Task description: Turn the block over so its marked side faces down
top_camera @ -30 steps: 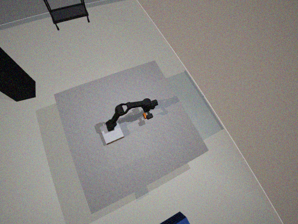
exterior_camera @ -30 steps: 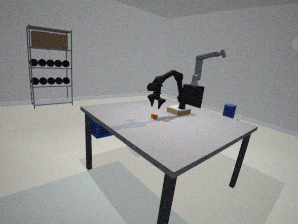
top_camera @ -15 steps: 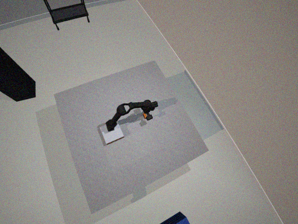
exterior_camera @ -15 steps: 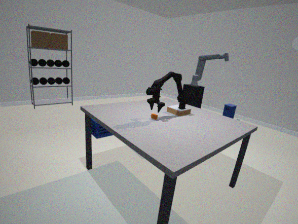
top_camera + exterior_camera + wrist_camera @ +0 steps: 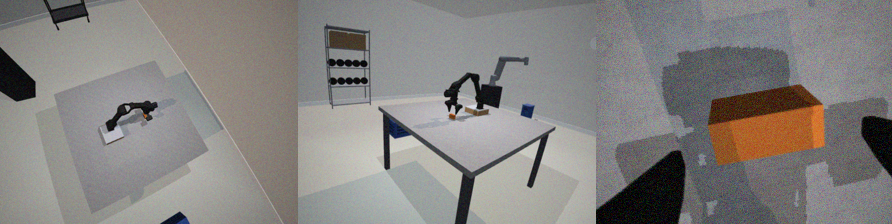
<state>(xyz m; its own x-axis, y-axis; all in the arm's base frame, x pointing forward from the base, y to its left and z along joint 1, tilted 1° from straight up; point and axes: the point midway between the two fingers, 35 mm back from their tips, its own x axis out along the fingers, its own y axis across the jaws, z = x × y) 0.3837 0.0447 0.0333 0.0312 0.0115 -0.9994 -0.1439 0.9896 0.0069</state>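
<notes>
Now: the block 30 mm below my gripper tip and 10 mm behind it.
</notes>
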